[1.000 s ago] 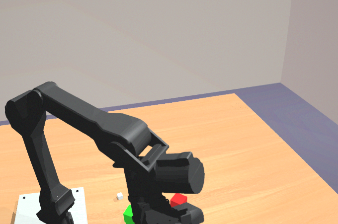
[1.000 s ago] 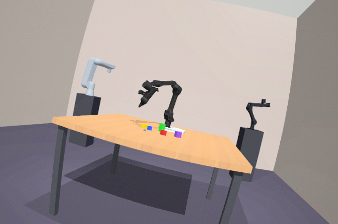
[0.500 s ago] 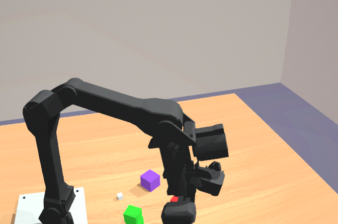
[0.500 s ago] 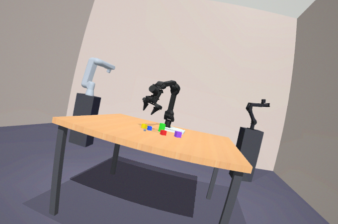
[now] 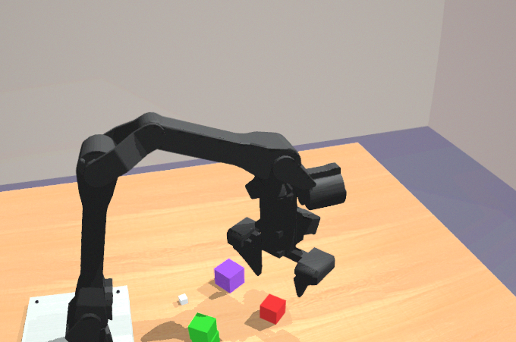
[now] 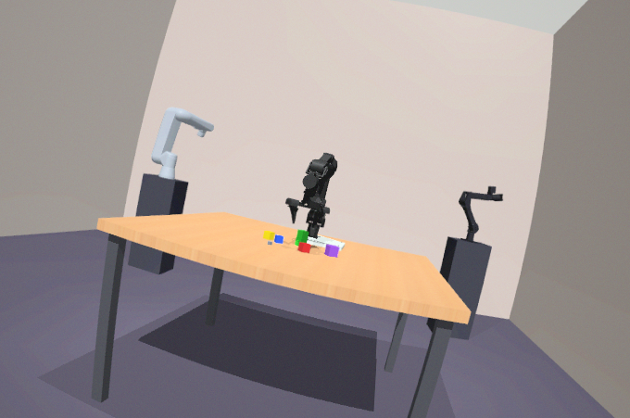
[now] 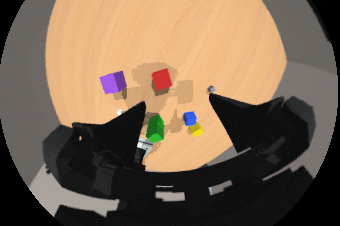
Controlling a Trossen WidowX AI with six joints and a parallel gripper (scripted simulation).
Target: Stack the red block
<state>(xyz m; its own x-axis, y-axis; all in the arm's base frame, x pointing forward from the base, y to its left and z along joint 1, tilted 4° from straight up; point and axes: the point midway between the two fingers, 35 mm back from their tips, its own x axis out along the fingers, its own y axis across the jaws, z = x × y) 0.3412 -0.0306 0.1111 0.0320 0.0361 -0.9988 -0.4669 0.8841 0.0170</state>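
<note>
Now: gripper tip 9 cm above the red block and 2 cm to the right of it. From my gripper tip the other things lie so: purple block: 14 cm to the left, 9 cm below, 5 cm behind; then small white cube: 15 cm behind, 12 cm to the left, 10 cm below; then blue block: 10 cm to the right, 9 cm below, 9 cm behind.
</note>
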